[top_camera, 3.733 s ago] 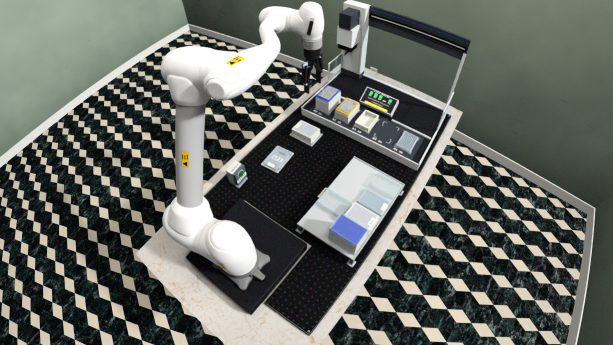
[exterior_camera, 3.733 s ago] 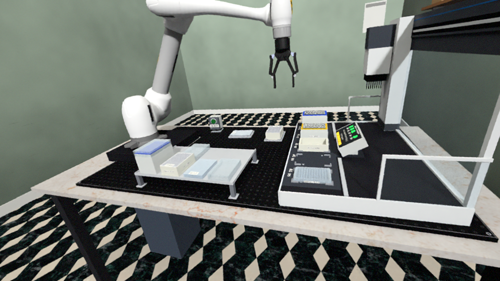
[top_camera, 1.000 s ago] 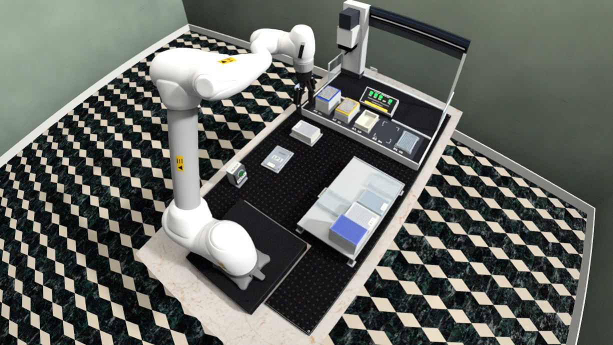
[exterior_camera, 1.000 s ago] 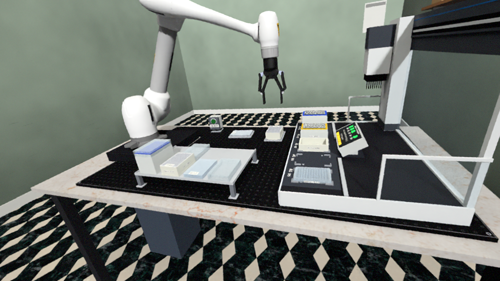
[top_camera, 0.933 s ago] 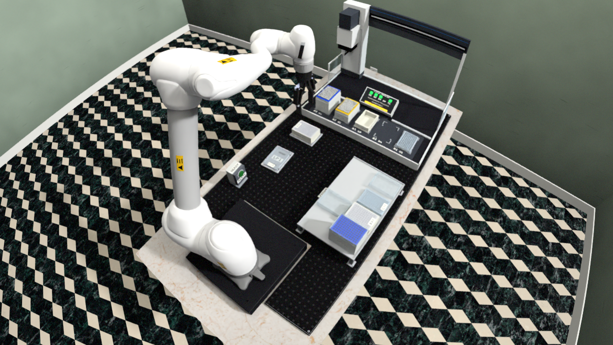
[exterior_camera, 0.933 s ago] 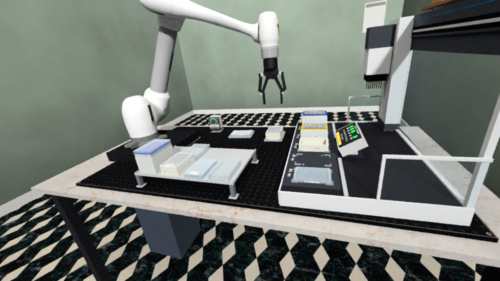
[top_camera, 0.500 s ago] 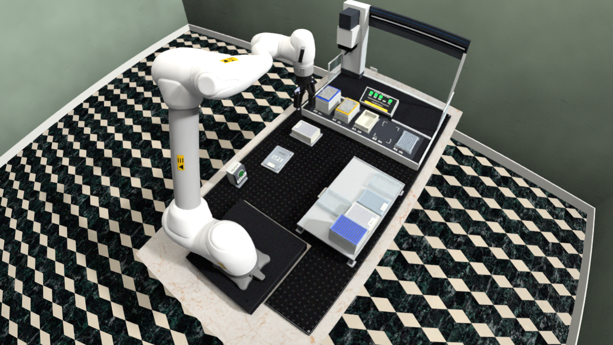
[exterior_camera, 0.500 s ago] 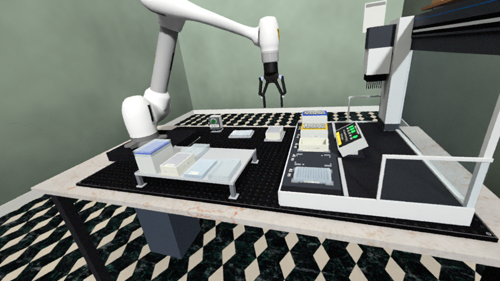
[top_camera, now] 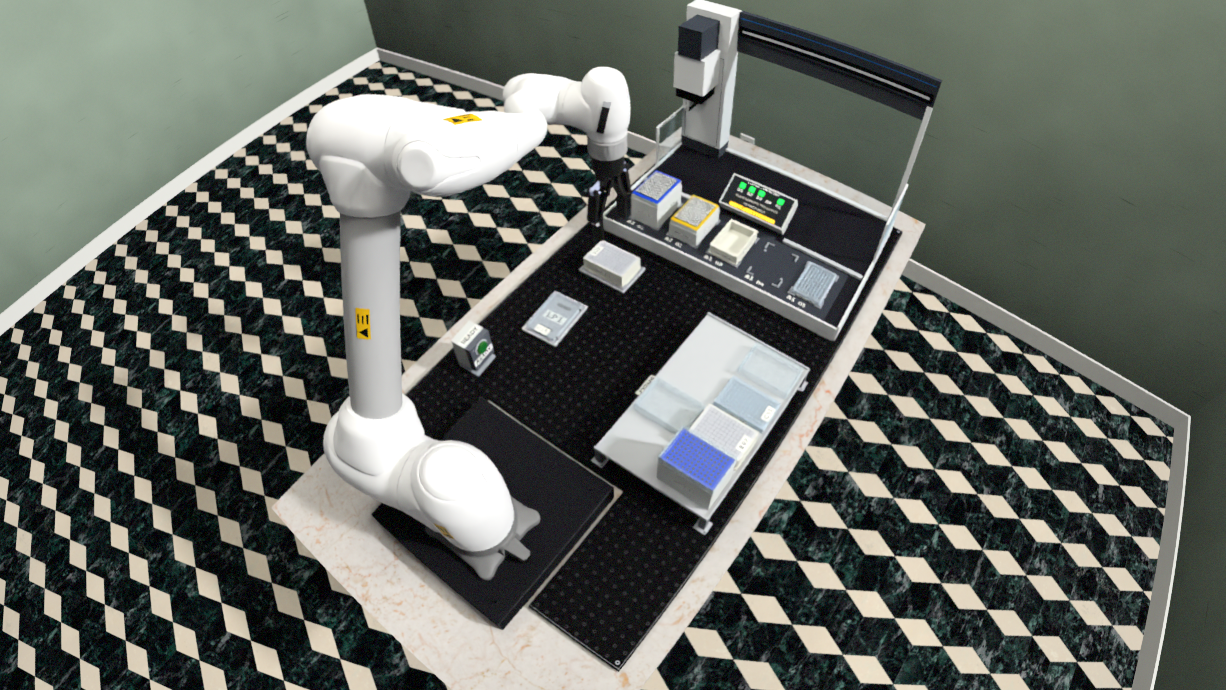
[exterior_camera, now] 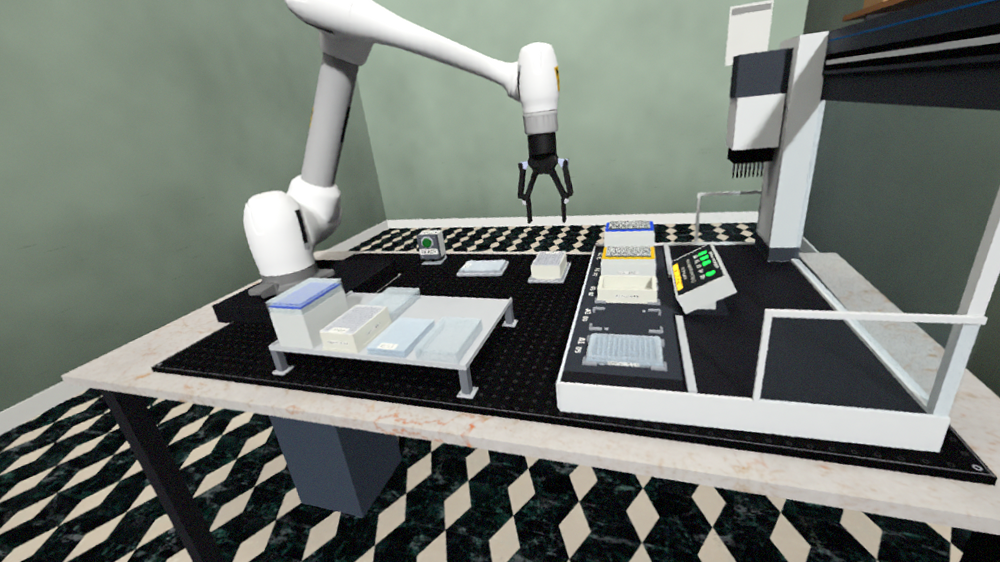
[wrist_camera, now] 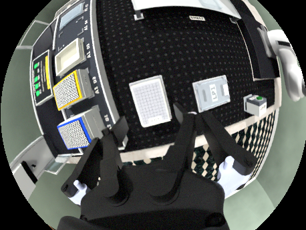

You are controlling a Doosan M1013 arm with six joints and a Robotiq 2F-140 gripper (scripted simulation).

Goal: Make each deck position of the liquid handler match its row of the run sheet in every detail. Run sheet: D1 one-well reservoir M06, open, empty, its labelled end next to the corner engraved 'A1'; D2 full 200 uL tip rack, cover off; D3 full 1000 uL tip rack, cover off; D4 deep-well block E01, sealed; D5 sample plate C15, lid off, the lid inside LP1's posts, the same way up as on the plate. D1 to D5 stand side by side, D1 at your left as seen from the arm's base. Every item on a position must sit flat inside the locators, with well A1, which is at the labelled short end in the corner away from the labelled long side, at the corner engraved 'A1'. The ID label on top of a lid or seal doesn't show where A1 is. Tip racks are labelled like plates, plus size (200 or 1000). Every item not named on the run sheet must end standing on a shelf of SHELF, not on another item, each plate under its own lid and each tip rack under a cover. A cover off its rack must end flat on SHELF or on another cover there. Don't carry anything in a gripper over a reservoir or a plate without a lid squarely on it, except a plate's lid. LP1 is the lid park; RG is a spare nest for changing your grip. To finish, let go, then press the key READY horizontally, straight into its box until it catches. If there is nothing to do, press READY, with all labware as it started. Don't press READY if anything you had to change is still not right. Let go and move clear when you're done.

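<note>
Right now the grey RG nest is 18 cm below my hand. From my hand the other things lie so: yellow-rimmed tip rack 22 cm ahead, 12 cm to the right, 9 cm below; clear lid 22 cm behind, 2 cm to the left, 17 cm below; blue-rimmed tip rack 22 cm ahead, 7 cm below.
</note>
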